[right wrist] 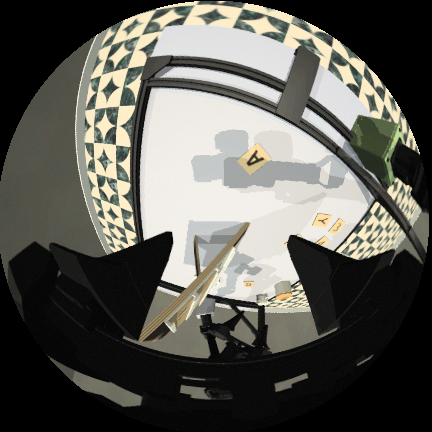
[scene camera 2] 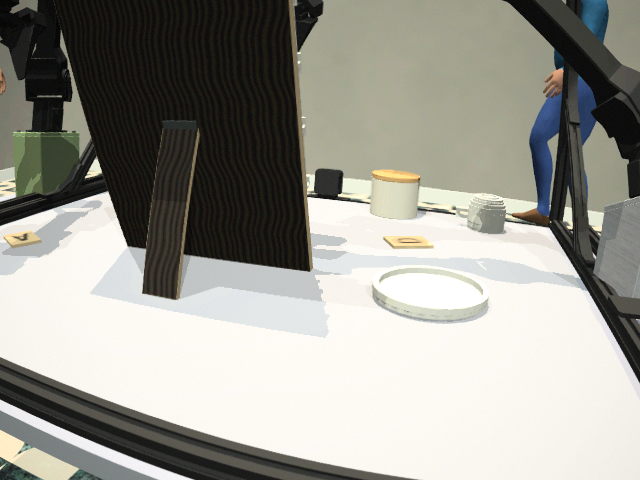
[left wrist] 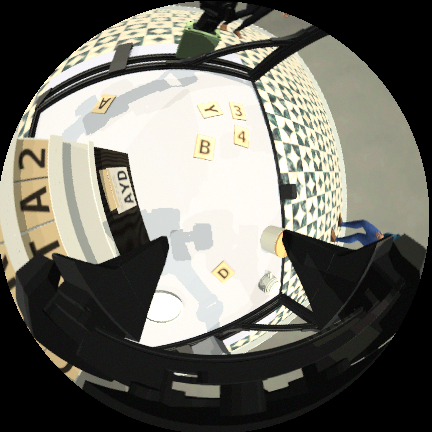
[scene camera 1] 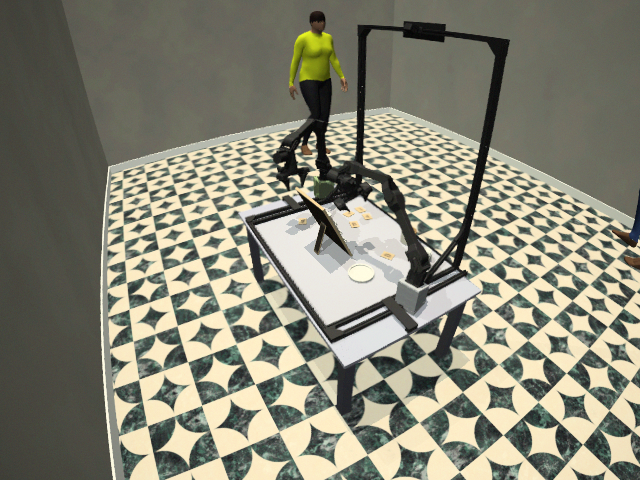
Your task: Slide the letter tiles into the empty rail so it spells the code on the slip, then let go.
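Observation:
A board leans on a rear strut. In the left wrist view its slip reads AYD; a cream rail with a grey groove looks empty where visible, beside a tile row with 2 and A. Flat on the table lie tile A, tile Y and tile D, besides B, 3 and 4. My left gripper is open and empty above the table at the board's front. My right gripper is open and empty, high near tile A.
A round white dish lies near the board. A lidded jar and a ribbed pot stand near the table edge. A black frame borders the table. A person stands beyond.

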